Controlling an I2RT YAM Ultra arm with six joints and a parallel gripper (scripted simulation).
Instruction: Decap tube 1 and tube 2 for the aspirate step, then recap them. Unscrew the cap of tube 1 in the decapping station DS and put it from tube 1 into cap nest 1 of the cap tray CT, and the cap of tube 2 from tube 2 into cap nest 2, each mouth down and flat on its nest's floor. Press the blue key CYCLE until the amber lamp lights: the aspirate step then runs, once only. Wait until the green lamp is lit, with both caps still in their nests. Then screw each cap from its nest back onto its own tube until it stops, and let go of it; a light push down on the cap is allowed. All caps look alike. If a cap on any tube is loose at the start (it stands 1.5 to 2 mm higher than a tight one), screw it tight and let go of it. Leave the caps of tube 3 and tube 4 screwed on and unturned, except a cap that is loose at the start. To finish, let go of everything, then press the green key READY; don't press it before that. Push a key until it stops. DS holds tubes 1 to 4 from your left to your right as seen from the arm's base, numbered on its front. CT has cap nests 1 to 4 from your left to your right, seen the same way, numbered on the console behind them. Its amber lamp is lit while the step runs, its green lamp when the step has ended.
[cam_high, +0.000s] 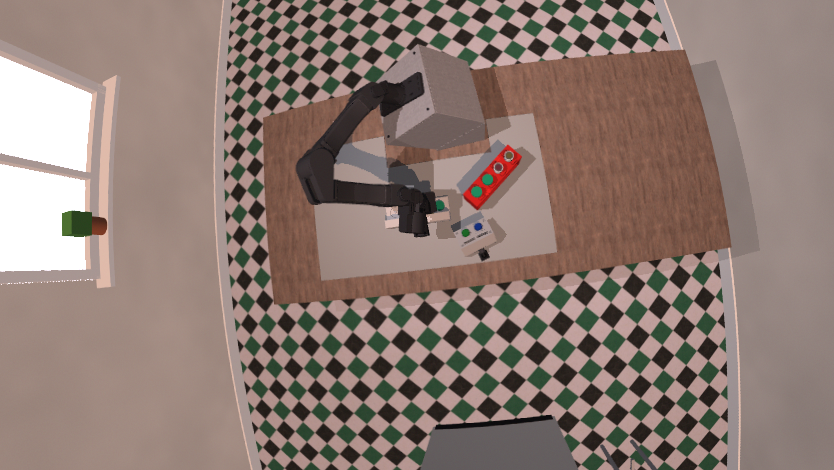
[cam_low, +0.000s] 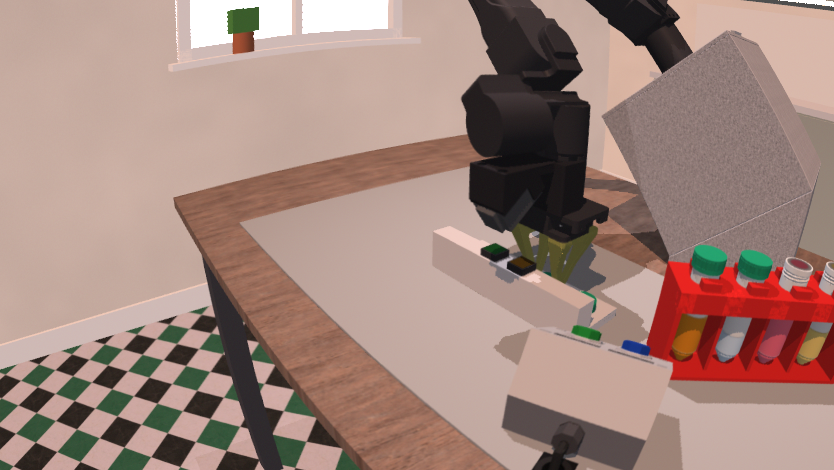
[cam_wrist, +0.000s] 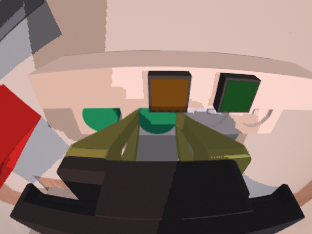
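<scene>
The blue key lies 17 cm to the left of my hand, 9 cm ahead of it and 4 cm above it. Round my hand: key box 15 cm to the left, 11 cm ahead, 3 cm above; green key 13 cm to the left, 11 cm ahead, 4 cm above.
</scene>
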